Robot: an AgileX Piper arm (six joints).
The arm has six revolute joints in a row. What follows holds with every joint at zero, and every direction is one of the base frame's. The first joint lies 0.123 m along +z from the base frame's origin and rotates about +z. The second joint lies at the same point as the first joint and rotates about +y. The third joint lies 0.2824 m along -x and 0.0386 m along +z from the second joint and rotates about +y. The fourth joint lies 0.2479 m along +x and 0.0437 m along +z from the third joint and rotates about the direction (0.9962, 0, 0.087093). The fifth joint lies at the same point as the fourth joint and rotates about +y. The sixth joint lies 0.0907 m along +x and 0.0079 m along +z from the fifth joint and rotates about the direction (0.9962, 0, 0.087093). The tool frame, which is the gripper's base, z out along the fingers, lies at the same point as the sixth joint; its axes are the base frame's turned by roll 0, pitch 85.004 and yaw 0 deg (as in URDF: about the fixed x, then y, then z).
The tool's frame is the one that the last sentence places.
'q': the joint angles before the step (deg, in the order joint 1, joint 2, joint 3, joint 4, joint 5, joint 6). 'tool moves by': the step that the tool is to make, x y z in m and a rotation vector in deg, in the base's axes. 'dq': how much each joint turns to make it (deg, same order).
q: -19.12, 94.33, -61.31, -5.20, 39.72, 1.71
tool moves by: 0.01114, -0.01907, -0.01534, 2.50, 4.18, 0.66
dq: -2.94, 5.56, -4.17, 3.34, 3.18, -5.72
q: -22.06, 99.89, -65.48, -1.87, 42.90, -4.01
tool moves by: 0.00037, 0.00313, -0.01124, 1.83, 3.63, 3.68
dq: 0.17, 1.79, -0.12, 1.87, 2.33, -4.66
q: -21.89, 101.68, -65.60, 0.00, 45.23, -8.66
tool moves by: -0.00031, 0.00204, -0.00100, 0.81, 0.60, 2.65
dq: 0.00, 0.12, 0.01, 1.56, 0.77, -3.54
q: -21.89, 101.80, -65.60, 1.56, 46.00, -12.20
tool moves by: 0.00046, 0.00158, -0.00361, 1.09, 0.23, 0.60
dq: 0.00, 0.46, 0.22, 1.44, -0.02, -1.39
